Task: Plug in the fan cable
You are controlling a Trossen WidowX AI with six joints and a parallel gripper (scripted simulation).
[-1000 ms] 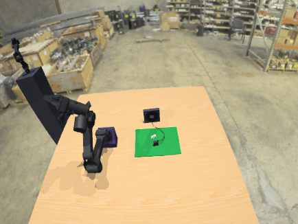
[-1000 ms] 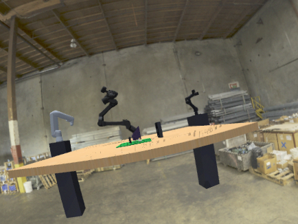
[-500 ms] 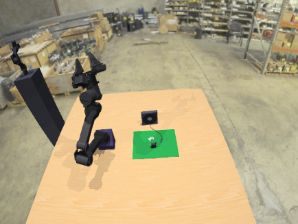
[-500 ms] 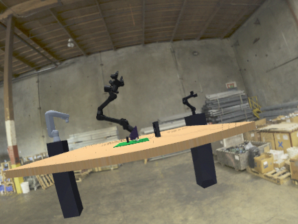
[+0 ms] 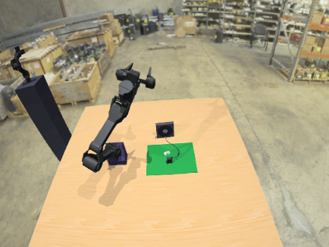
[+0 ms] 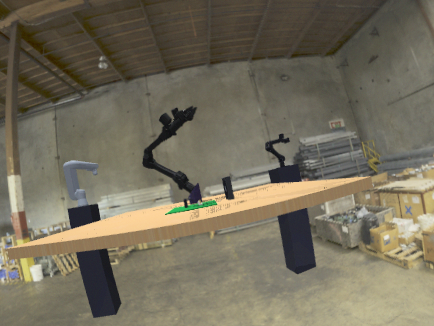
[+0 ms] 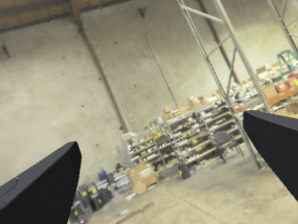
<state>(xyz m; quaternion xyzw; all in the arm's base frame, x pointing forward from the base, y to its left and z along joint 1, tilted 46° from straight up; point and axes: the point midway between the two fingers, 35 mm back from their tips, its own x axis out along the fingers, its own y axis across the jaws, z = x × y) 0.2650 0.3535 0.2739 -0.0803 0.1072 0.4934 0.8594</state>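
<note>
Right now my gripper tip is 80 mm short of the black fan plug, 160 mm to the left of it and 550 mm above it. Round my gripper tip: green board: 100 mm ahead, 130 mm to the right, 590 mm below; then four-pin header: 80 mm ahead, 80 mm to the right, 570 mm below; then black fan: 100 mm ahead, 70 mm to the left, 510 mm below.
</note>
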